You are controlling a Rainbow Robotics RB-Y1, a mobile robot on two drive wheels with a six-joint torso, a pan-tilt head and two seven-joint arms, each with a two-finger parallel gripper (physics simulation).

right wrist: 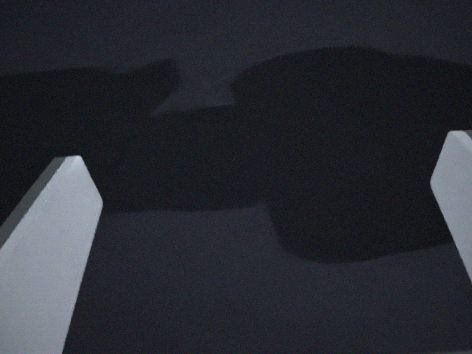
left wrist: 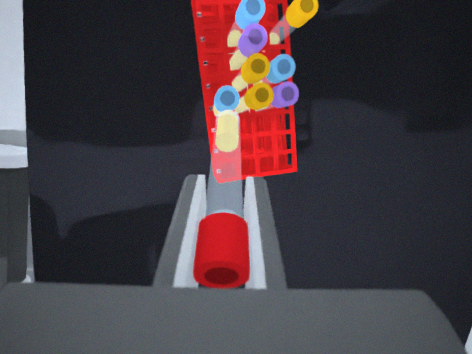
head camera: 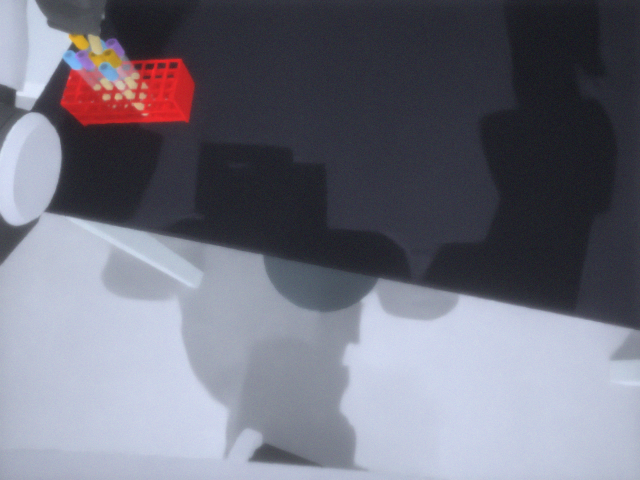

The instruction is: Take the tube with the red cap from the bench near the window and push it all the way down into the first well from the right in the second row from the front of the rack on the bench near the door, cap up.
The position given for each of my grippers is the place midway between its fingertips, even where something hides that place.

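My left gripper's here (left wrist: 225,190), and so is my right gripper (right wrist: 261,168). There's a red rack (head camera: 172,98) too, but in the right wrist view that rack is out of frame.
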